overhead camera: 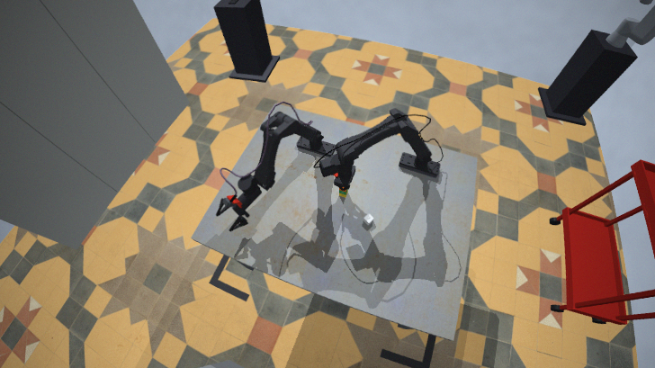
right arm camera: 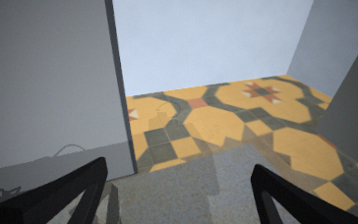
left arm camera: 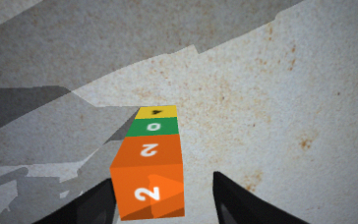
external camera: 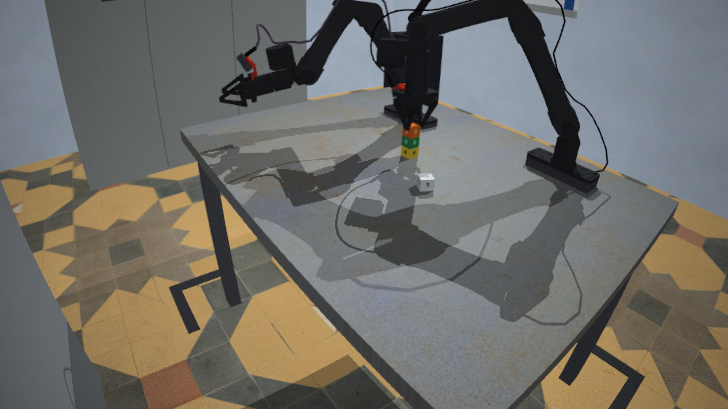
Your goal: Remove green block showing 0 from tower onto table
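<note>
The orange block showing 2 is 1 cm below my left hand and 1 cm ahead of it. Also, from my left hand: yellow block (7 cm below, 1 cm ahead); then green block showing 0 (4 cm below, 1 cm ahead).
Right now my right hand is 43 cm to the right of the green block showing 0, 31 cm past it and 9 cm above it. Also, from my right hand: yellow block: 43 cm to the left, 31 cm behind, 12 cm below; then orange block showing 2: 43 cm to the left, 31 cm behind, 6 cm below.
</note>
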